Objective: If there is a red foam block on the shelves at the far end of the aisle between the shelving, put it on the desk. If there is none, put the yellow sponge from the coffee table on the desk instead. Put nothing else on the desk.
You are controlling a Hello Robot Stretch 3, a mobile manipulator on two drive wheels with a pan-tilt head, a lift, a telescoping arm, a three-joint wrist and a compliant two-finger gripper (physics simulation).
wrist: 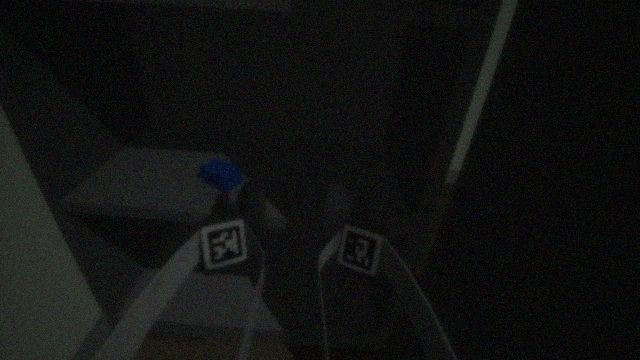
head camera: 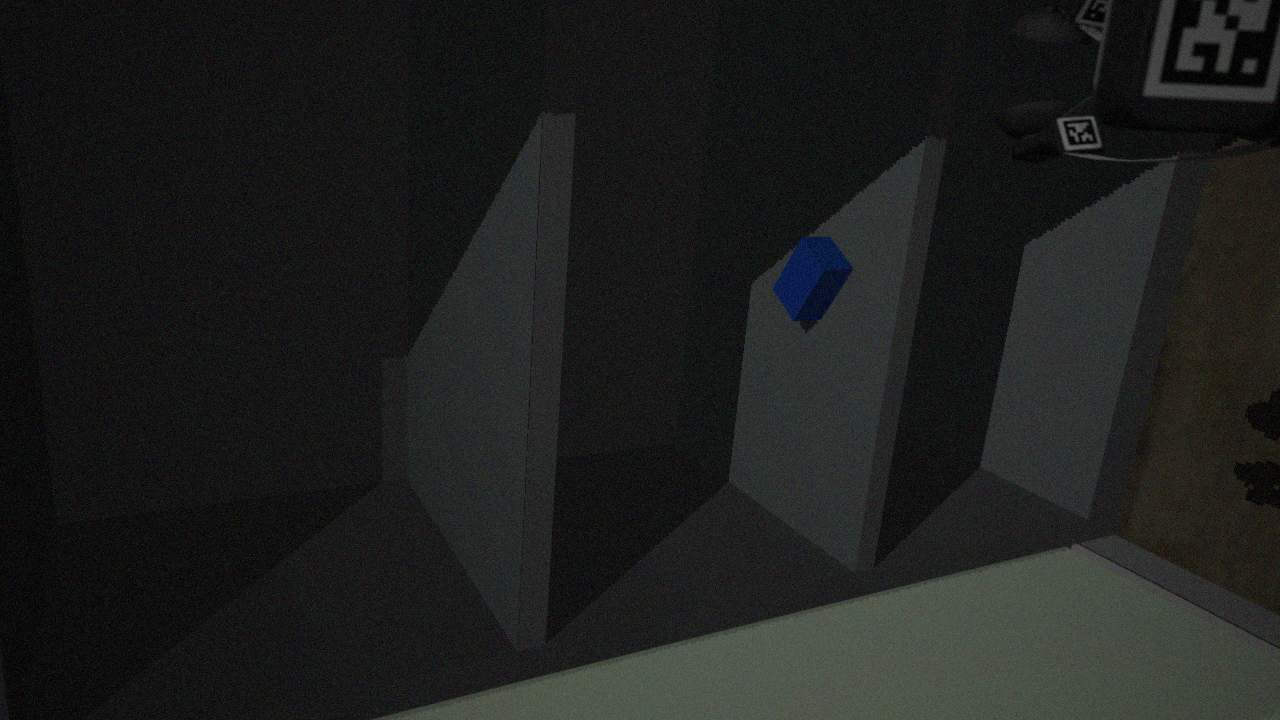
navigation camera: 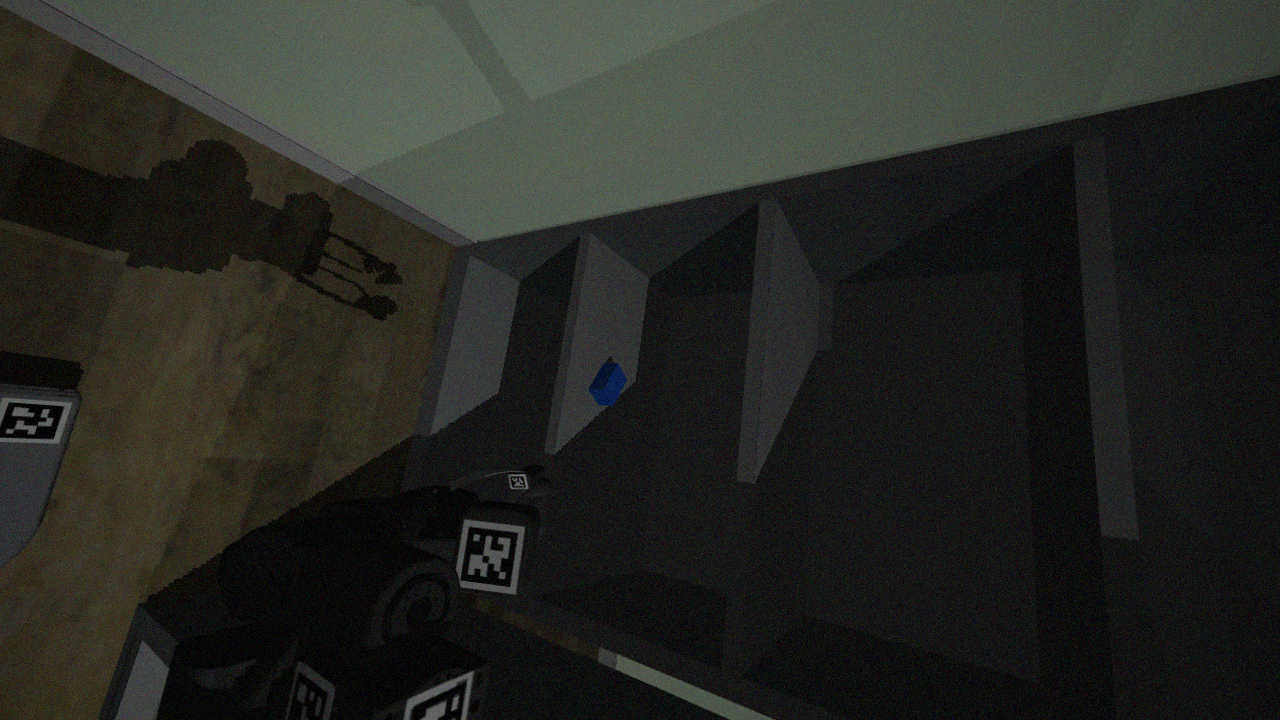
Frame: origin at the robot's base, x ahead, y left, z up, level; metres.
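Seen in the pictures: gripper, between the fingertips: (wrist: 296, 203) (head camera: 1020, 77) (navigation camera: 539, 504).
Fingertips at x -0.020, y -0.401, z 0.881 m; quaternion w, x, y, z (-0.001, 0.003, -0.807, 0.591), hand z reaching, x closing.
Offsets run from my fingertips to a thing's top centre. "*": to the spot under its first point. Level surfaces: height alone.
A blue block {dx +0.211, dy -0.545, dz -0.303 m} (head camera: 810, 279) (navigation camera: 608, 383) (wrist: 221, 174) rests on the second shelf board from the floor (head camera: 904, 358) (navigation camera: 569, 349), in the tilted head and navigation views. No red foam block shows in these dark views. The yellow sponge, the coffee table and the desk do not show. My gripper (head camera: 1029, 78) (wrist: 296, 203) is open, with its fingers apart and no object seen between them. It is at the upper right of the head view. In the wrist view the blue block appears beyond the left finger, apart from it.
More shelf boards {* dx +0.273, dy -0.415, dz +0.085 m} (head camera: 553, 376) (navigation camera: 756, 358) stand above the blue block's board, and a lower board {* dx +0.317, dy -0.417, dz -0.810 m} (head camera: 1129, 358) (navigation camera: 449, 349) is near the wooden floor {dz -0.881 m} (head camera: 1217, 358) (navigation camera: 250, 376). A pale wall (head camera: 850, 653) (navigation camera: 671, 116) adjoins the shelving. Deep shadow hides much of the shelves' insides.
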